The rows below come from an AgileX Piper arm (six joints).
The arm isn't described. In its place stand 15 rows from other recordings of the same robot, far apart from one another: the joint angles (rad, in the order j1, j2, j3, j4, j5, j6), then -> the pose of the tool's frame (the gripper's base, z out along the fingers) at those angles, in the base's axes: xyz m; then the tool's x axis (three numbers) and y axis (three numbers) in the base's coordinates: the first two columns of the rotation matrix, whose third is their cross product.
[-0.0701, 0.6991, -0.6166, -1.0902, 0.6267, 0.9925] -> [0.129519 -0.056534 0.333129 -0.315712 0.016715 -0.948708 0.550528 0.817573 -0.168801]
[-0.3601, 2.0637, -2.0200, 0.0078, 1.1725, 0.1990] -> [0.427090 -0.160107 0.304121 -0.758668 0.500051 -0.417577 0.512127 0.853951 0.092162]
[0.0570, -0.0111, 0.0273, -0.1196, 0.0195, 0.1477] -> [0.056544 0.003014 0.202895 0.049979 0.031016 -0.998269 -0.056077 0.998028 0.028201]
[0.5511, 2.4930, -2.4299, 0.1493, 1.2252, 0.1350] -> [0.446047 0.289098 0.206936 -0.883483 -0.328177 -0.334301 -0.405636 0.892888 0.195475]
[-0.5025, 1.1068, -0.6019, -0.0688, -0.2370, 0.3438] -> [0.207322 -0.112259 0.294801 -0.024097 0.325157 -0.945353 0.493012 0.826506 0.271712]
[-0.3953, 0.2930, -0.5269, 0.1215, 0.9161, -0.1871] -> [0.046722 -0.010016 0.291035 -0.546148 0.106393 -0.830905 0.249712 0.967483 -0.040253]
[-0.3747, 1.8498, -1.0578, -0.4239, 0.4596, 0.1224] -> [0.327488 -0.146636 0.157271 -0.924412 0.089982 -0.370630 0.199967 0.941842 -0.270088]
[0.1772, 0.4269, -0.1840, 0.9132, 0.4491, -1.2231] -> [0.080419 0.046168 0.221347 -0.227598 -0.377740 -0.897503 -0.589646 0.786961 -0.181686]
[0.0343, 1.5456, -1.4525, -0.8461, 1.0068, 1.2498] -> [0.332489 -0.046205 0.375523 -0.288573 0.493164 -0.820680 0.781865 0.616119 0.095314]
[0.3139, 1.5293, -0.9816, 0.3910, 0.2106, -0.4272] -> [0.314653 0.109769 0.259722 -0.563114 -0.228914 -0.794041 -0.393011 0.919433 0.013650]
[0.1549, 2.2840, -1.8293, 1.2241, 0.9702, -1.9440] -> [0.477886 0.146086 0.199450 0.070040 -0.505437 -0.860016 -0.950774 0.227066 -0.210880]
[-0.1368, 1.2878, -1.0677, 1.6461, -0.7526, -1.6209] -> [0.263866 -0.098934 0.380077 -0.159431 0.060998 -0.985323 0.770632 0.631506 -0.085599]
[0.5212, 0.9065, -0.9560, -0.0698, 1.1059, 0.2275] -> [0.135677 0.071358 0.350280 -0.791671 -0.230228 -0.565909 -0.318107 0.946148 0.060092]
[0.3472, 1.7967, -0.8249, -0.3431, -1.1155, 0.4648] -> [0.330736 0.148919 0.227319 0.000699 0.308532 -0.951214 -0.632594 0.736836 0.238533]
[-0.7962, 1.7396, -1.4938, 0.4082, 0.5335, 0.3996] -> [0.297971 -0.278214 0.322690 0.093326 0.865350 -0.492402 0.720266 0.282767 0.633450]
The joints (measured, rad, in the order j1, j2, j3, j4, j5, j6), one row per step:
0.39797, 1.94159, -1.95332, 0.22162, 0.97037, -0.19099
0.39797, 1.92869, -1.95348, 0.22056, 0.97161, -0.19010
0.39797, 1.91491, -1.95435, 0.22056, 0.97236, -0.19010
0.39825, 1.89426, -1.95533, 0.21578, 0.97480, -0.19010
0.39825, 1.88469, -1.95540, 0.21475, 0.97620, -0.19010
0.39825, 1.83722, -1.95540, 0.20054, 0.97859, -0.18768
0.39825, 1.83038, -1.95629, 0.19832, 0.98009, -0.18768
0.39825, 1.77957, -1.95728, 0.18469, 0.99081, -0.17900
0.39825, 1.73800, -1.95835, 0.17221, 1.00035, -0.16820
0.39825, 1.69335, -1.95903, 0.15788, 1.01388, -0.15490
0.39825, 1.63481, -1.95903, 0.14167, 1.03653, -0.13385
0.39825, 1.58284, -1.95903, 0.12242, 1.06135, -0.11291
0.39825, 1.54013, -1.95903, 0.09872, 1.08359, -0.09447
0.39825, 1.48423, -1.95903, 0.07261, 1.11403, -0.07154
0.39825, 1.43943, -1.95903, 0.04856, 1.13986, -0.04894
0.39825, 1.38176, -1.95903, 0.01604, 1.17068, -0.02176
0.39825, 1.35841, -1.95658, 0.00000, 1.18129, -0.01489
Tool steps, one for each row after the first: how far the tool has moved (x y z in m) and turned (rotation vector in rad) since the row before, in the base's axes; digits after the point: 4 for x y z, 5 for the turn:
-0.0028, -0.0012, 0.0057, 0.00406, -0.01097, -0.00050
-0.0030, -0.0013, 0.0063, 0.00538, -0.01284, 0.00016
-0.0047, -0.0022, 0.0091, 0.00303, -0.01961, 0.00015
-0.0023, -0.0010, 0.0040, 0.00223, -0.00804, 0.00014
-0.0112, -0.0058, 0.0198, 0.00593, -0.04602, -0.00377
-0.0018, -0.0009, 0.0030, 0.00037, -0.00664, -0.00017
-0.0136, -0.0067, 0.0201, 0.00867, -0.03964, -0.00701
-0.0118, -0.0059, 0.0159, 0.00831, -0.03083, -0.00880
-0.0135, -0.0067, 0.0160, 0.00804, -0.02931, -0.01073
-0.0189, -0.0091, 0.0194, 0.01341, -0.03066, -0.01534
-0.0176, -0.0089, 0.0157, 0.00808, -0.02370, -0.01707
-0.0148, -0.0081, 0.0119, 0.00102, -0.01999, -0.01901
-0.0202, -0.0107, 0.0145, 0.00512, -0.02369, -0.02326
-0.0166, -0.0091, 0.0105, 0.00543, -0.01700, -0.02360
-0.0218, -0.0121, 0.0125, 0.00718, -0.02525, -0.03199
-0.0085, -0.0050, 0.0042, -0.00207, -0.01198, -0.01326

